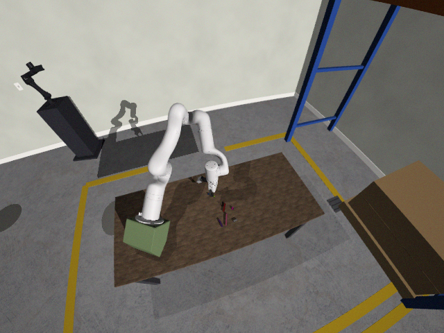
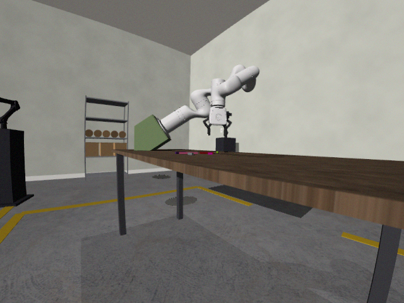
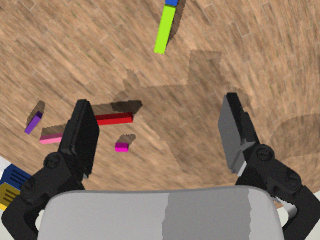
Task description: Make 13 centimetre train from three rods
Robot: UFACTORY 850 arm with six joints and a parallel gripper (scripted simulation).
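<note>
Right now my hand is 110 mm to the left of the red rod, 110 mm above it and 70 mm short of it. Round my hand: blue rod (110 mm below, 40 mm behind, 30 mm to the left); lime rod (110 mm below, 10 mm to the left, 10 mm behind); magenta rod (140 mm ahead, 120 mm to the right, 110 mm below).
</note>
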